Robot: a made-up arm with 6 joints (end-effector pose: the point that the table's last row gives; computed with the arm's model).
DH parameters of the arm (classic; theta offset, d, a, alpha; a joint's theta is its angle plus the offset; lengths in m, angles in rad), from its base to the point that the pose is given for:
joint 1: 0 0.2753 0 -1.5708
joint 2: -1.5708 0 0.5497 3.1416
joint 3: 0 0 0 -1.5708
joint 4: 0 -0.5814 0 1.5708
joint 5: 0 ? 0 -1.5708
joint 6: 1.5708 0 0 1.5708
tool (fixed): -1.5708 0 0 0
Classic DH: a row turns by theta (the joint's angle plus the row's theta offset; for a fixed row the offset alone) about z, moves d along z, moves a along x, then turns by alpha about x.
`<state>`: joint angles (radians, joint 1 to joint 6).
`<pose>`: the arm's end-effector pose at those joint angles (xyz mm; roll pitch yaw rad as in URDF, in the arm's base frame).
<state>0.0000 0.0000 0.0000 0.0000 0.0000 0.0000</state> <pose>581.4 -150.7 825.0 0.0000 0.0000 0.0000</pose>
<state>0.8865 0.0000 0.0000 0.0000 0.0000 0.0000</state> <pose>484.3 355.2 825.0 0.0000 0.0000 0.8865</pose>
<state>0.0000 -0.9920 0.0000 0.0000 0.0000 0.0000</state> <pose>-142.1 -150.7 1062.7 0.0000 -0.9920 0.0000</pose>
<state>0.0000 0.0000 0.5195 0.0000 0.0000 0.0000</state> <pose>504.7 -150.7 1113.6 0.0000 -0.5195 0.0000</pose>
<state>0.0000 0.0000 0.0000 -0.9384 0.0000 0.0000</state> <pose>581.4 -89.1 703.4 0.9384 0.0000 0.0000</pose>
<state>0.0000 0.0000 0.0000 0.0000 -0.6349 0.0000</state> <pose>581.4 -150.7 825.0 0.0000 0.6349 0.0000</pose>
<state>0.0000 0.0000 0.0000 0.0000 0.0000 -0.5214</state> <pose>581.4 -150.7 825.0 0.5214 0.0000 0.0000</pose>
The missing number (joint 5, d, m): 0.1507
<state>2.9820 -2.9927 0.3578 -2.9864 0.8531 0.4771</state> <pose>623.1 -251.1 -366.1 -0.6658 -0.6332 -0.0147</pose>
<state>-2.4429 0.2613 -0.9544 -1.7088 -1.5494 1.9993</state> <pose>-143.0 -147.2 209.3 0.7906 -0.0278 -1.0090</pose>
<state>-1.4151 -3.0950 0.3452 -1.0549 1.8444 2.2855</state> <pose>-169.6 600.8 -319.6 2.8857 0.3838 -2.5423</pose>
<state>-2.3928 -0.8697 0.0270 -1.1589 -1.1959 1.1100</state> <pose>-78.2 9.6 997.9 -0.5001 -0.0536 -1.3693</pose>
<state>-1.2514 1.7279 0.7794 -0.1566 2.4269 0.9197</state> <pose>129.6 -865.8 -296.8 -0.1700 -1.4370 -2.1243</pose>
